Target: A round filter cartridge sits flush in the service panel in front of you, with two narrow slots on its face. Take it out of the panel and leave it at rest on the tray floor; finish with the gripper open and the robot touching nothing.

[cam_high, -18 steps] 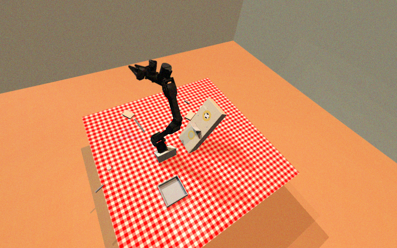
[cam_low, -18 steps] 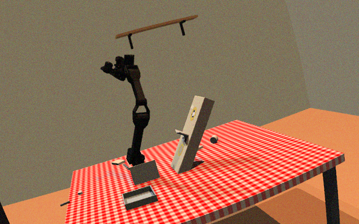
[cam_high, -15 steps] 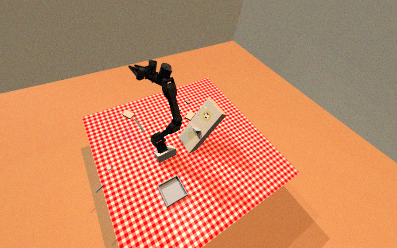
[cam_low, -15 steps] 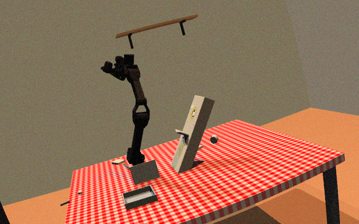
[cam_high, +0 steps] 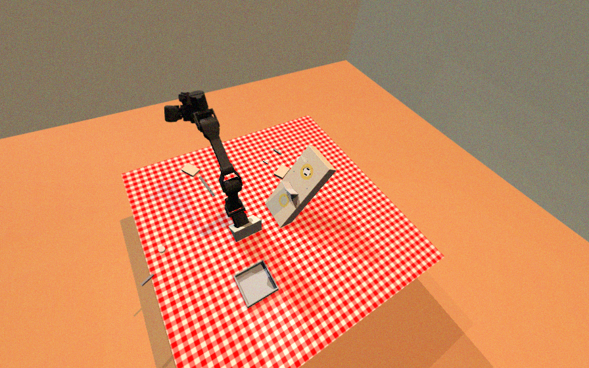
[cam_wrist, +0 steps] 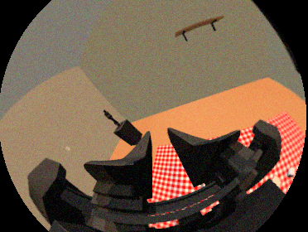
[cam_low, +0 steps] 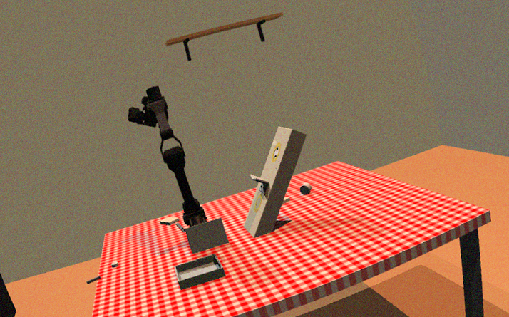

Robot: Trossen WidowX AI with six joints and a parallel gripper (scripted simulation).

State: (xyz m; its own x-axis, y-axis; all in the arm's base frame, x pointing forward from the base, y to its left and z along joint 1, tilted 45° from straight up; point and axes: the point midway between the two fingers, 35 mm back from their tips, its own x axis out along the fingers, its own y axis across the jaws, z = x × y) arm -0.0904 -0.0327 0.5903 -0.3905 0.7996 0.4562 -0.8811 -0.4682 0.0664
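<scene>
Right now my gripper tip is 43 cm short of the round filter cartridge, 46 cm to the left of it and 24 cm above it. The rest, counted from my gripper tip: grey tray 3 cm behind, 70 cm to the right, 49 cm below; service panel 39 cm ahead, 46 cm to the right, 31 cm below.
</scene>
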